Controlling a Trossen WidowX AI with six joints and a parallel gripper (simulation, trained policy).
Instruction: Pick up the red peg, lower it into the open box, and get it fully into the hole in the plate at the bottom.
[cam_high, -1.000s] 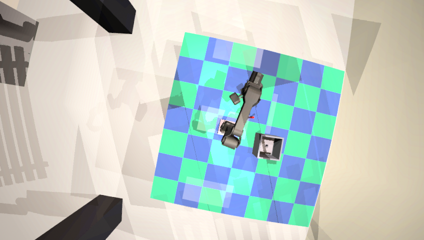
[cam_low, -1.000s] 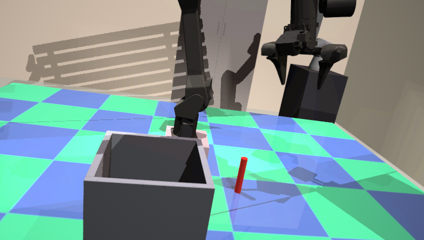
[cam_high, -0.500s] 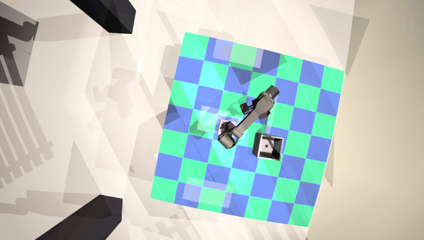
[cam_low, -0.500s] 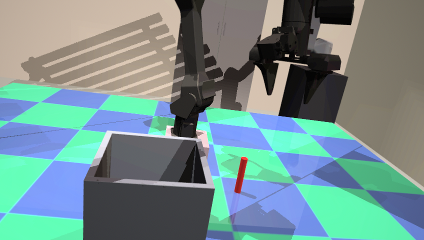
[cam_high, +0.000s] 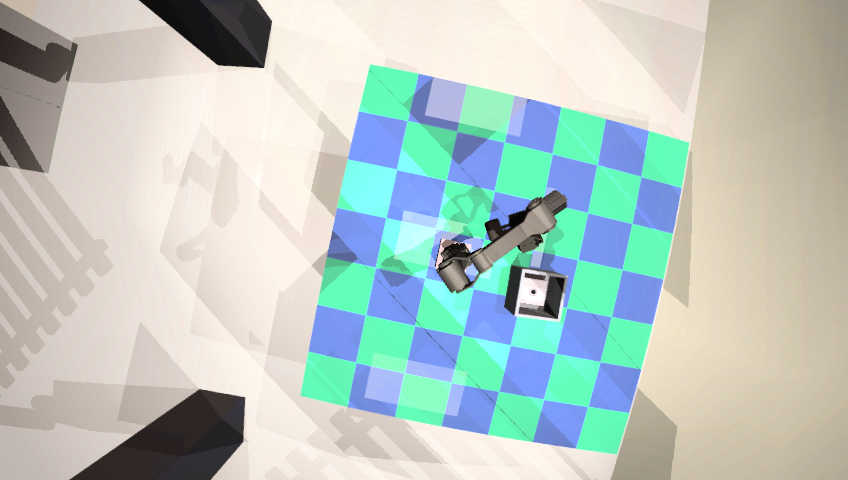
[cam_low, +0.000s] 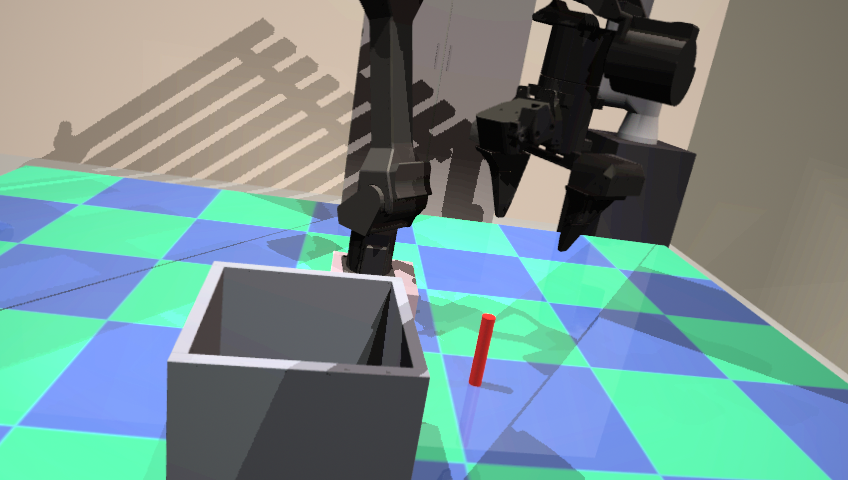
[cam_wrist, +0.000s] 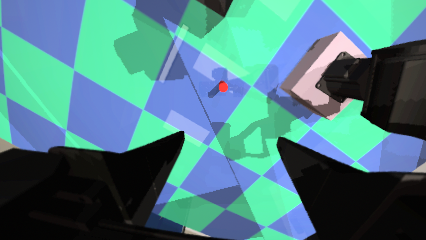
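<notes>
Now: gripper tip 13 cm above the red peg, 3 cm to the left of it and 2 cm short of it.
</notes>
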